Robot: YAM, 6 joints.
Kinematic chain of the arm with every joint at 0, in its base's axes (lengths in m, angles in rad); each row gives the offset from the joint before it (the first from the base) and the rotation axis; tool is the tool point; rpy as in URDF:
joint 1: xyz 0 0 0.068 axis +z
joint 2: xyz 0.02 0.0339 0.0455 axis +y
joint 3: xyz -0.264 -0.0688 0 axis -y
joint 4: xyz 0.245 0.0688 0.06 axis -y
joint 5: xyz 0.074 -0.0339 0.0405 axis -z
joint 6: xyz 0.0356 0 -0.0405 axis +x
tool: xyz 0 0 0 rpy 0 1.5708 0
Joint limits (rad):
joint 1: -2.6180..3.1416
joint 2: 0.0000..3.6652
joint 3: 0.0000..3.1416
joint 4: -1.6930..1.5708
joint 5: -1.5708..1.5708
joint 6: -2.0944..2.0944
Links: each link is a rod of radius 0.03 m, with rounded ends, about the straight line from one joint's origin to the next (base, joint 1, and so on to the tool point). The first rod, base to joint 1, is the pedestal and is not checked.
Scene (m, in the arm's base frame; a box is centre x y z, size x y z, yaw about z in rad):
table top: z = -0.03
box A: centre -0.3 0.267 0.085 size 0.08 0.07 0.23 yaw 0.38
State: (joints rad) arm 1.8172 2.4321 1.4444 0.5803 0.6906 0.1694
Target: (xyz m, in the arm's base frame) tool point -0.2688 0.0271 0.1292
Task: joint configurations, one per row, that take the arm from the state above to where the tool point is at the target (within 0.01 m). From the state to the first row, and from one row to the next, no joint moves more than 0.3 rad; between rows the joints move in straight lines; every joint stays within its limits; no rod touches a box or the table.
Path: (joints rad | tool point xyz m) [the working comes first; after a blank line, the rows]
Joints at the target: 3.1273 1.5672 0.5037 0.3856 0.7119 0.1694
Straight joint move there: touches box A.

1: 1.8607 2.1675 1.3609 0.6761 0.6465 0.2508 | -0.1174 0.4687 0.1832
2: 1.9043 1.9028 1.2775 0.7718 0.6024 0.3322 | -0.1256 0.4243 0.2834
3: 1.9478 1.6382 1.1940 0.8676 0.5583 0.4136 | -0.1223 0.3601 0.3686
4: 1.9913 1.3735 1.1106 0.9634 0.5141 0.4950 | -0.1068 0.2816 0.4343
5: 2.0349 1.1089 1.0271 1.0592 0.4700 0.5763 | -0.0798 0.1955 0.4773
6: 2.0784 0.8443 0.9436 1.1549 0.4259 0.6577 | -0.0433 0.1082 0.4960
7: 2.3406 1.0250 0.8337 0.9626 0.4974 0.5356 | -0.1342 0.1629 0.4249
8: 2.6029 1.2057 0.7237 0.7703 0.5689 0.4136 | -0.2222 0.1552 0.3293
9: 2.8651 1.3865 0.6137 0.5780 0.6404 0.2915 | -0.2727 0.0995 0.2251
10: 3.1273 1.5672 0.5037 0.3856 0.7119 0.1694 | -0.2688 0.0271 0.1292

